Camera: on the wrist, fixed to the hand. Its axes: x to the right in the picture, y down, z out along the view.
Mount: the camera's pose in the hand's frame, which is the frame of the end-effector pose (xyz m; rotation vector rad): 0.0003 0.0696 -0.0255 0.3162 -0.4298 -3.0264
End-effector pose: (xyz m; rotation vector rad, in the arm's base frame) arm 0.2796 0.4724 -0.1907 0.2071 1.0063 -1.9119
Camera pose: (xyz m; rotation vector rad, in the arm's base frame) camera 0.3285 0.4746 -0.2464 1.0274 0.1074 1.2019
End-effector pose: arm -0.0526 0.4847 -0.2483 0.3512 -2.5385 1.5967
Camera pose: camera -0.0714 0.5366 -0.2978 2.3102 0.3333 0.0712
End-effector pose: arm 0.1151 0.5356 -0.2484 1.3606 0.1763 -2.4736
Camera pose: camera 0.1582 0.4763 -0.2595 0.3100 -0.7471 0.5320
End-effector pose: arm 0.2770 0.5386 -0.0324 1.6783 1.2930 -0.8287
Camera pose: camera 0.3447 0.5537 -0.0063 1.2899 -1.5442 1.5105
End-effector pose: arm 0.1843 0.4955 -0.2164 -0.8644 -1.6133 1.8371
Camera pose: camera 0.2046 0.5027 -0.2873 1.6069 -0.6964 -0.3131
